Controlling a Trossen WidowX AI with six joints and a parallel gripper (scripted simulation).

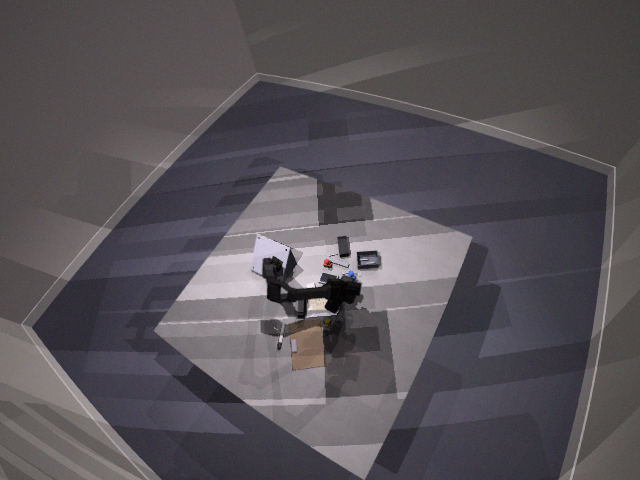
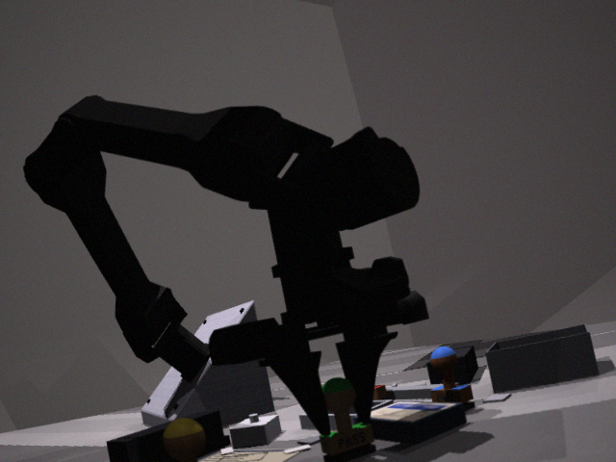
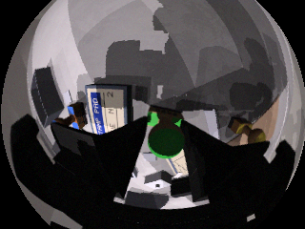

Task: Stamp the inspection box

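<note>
Right now the black ink pad is 120 mm behind my gripper tip, 60 mm to the left of it and 20 mm below it. The rest, counted from my gripper tip: yellow-knobbed stamp (130 mm to the right, 10 mm ahead); blue-labelled pad tin (70 mm to the left, 20 mm behind, 10 mm below); card (90 mm behind, 70 mm to the right, 30 mm below).
</note>
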